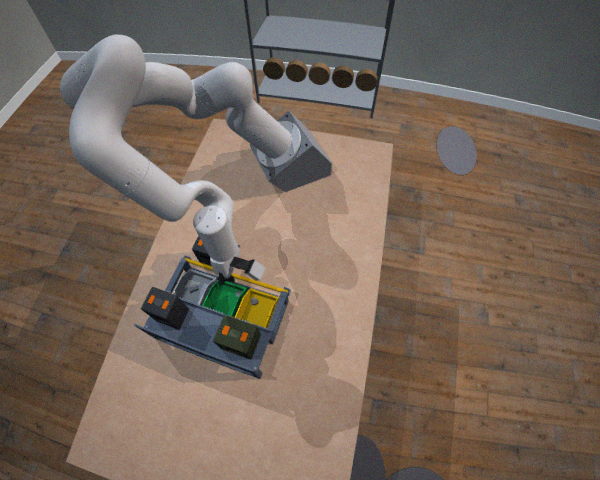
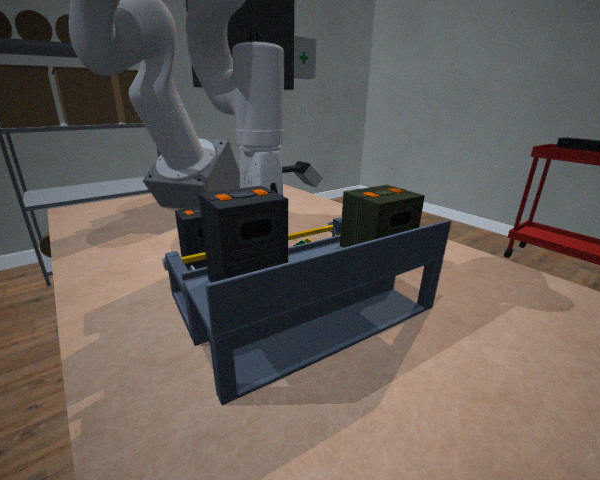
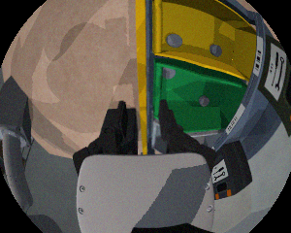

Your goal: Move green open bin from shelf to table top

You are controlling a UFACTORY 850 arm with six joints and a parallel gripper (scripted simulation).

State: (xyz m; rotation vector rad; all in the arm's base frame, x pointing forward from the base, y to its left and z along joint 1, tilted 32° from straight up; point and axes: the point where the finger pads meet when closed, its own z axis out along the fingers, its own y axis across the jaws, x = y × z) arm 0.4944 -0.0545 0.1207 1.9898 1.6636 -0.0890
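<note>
The thin yellow bar lies 40 mm below my hand. The rest, counted from my hand: yellow bin 130 mm ahead, 80 mm to the left, 50 mm below; green bin 100 mm ahead, 30 mm to the right, 50 mm below.
</note>
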